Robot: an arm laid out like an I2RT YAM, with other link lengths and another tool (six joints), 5 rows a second.
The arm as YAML. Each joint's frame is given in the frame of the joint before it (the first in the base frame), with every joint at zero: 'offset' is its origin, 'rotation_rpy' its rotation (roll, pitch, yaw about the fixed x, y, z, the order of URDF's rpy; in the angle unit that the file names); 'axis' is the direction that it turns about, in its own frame. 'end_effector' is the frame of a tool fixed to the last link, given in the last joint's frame.
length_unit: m
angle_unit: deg
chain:
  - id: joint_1
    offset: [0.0, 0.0, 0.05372]
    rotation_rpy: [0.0, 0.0, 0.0]
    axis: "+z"
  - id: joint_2
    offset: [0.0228, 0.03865, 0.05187]
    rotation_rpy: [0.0, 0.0, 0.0]
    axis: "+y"
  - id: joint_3
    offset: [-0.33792, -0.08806, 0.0]
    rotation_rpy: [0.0, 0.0, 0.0]
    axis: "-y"
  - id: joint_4
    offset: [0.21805, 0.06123, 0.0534]
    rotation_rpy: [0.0, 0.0, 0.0]
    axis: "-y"
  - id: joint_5
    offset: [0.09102, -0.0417, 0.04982]
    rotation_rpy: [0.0, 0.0, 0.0]
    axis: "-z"
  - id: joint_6
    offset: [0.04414, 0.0, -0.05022]
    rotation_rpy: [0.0, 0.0, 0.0]
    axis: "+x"
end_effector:
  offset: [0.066, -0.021, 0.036]
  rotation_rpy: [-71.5, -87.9, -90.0]
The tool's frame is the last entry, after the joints.
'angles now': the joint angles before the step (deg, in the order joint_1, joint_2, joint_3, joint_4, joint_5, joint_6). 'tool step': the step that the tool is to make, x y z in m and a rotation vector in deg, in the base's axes. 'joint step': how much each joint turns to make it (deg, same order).
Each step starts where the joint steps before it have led.
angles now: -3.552, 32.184, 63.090, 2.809, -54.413, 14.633
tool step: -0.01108, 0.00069, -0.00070, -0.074, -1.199, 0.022
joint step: 0.029, -1.464, -0.041, -0.227, 0.006, -0.007
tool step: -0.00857, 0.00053, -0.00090, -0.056, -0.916, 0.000
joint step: -0.004, -1.159, -0.067, -0.170, -0.003, 0.004
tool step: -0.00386, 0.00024, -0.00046, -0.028, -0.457, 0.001
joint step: -0.002, -0.524, -0.067, 0.003, -0.002, 0.003
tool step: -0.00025, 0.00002, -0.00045, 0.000, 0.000, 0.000
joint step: -0.005, -0.087, -0.089, 0.007, -0.004, 0.006
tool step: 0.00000, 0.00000, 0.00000, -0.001, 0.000, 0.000
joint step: 0.002, 0.000, 0.001, -0.004, 0.001, -0.003
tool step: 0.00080, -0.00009, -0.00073, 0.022, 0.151, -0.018
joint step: 0.008, -0.001, -0.150, -0.011, 0.029, -0.009
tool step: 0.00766, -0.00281, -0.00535, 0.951, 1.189, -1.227
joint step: -0.011, -0.043, -1.316, 0.037, 1.499, 0.011
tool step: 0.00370, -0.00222, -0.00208, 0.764, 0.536, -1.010
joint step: 0.004, -0.044, -0.566, -0.028, 1.249, 0.040
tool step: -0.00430, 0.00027, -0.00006, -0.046, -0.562, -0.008
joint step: 0.003, -0.546, 0.002, -0.003, 0.002, -0.025
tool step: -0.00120, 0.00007, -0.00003, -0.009, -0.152, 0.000
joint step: 0.004, -0.153, 0.001, -0.005, 0.004, -0.004
